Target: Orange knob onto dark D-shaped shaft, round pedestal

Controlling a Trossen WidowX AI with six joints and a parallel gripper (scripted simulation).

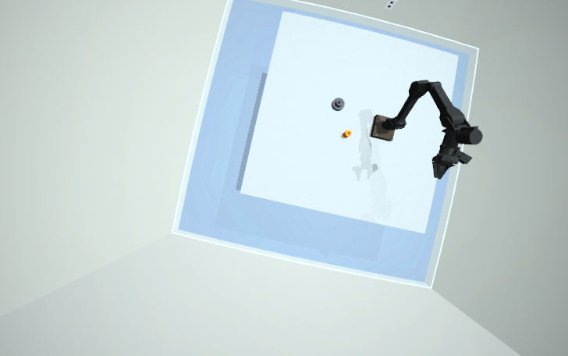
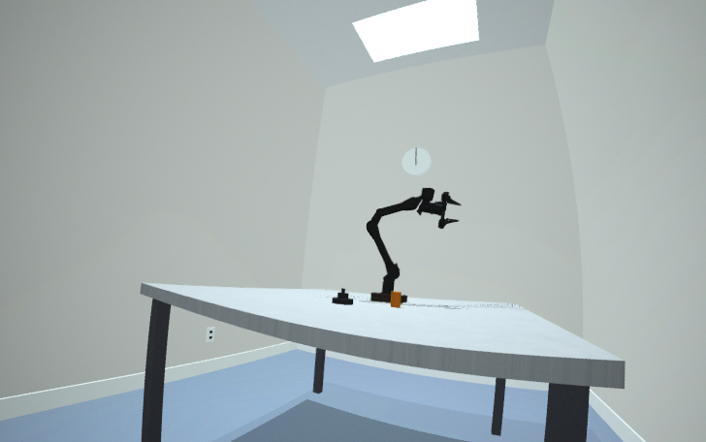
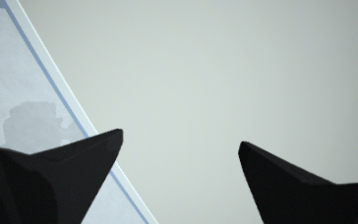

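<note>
Now: the orange knob 28 cm ahead of my gripper tip, 27 cm to the right of it and 43 cm below it. From my gripper tip the other things lie so: round dark pedestal: 34 cm ahead, 47 cm to the right, 43 cm below.
</note>
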